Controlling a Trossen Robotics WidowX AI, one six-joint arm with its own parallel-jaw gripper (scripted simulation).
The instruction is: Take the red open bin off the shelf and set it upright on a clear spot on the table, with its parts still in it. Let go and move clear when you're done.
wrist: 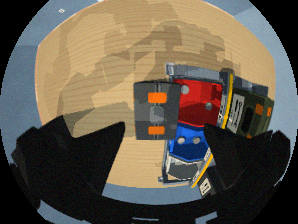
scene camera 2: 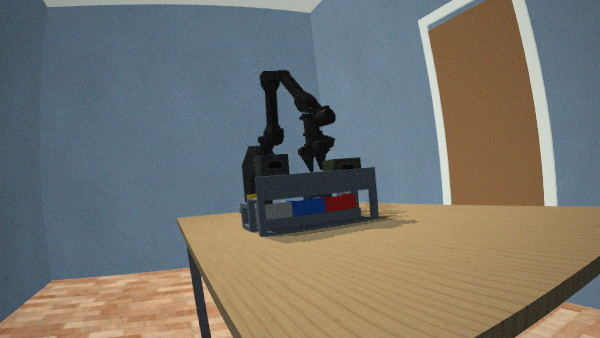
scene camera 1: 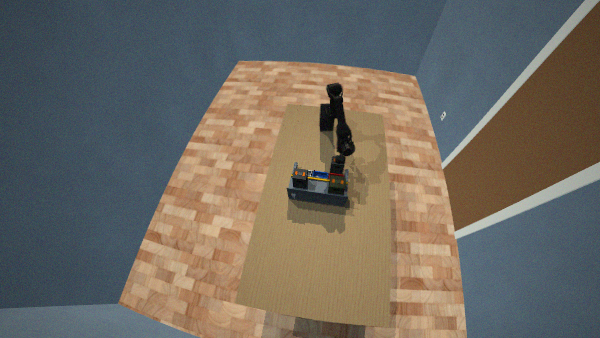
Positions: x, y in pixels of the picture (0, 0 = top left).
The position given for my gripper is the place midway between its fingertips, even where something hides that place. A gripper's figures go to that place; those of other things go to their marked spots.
My gripper [wrist: 166, 127] is 10 cm from the lens. A red bin [wrist: 192, 111]: 29 cm from the lens.
